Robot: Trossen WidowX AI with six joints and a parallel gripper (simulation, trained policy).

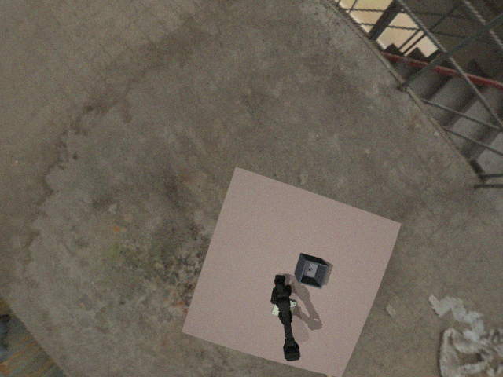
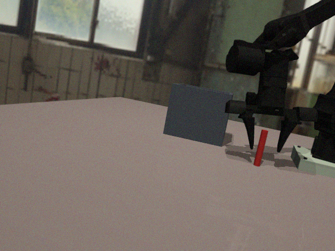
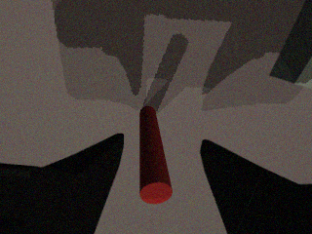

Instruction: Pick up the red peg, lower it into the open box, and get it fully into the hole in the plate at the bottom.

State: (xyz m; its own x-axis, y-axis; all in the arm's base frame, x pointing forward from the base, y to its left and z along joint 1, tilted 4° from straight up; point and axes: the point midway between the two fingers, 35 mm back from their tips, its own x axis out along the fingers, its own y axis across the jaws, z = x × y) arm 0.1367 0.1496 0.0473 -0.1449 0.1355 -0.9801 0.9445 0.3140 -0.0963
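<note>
My gripper tip is 10 mm short of the red peg. Also, from my gripper tip: light plate (210 mm ahead, 160 mm to the right, 10 mm above).
</note>
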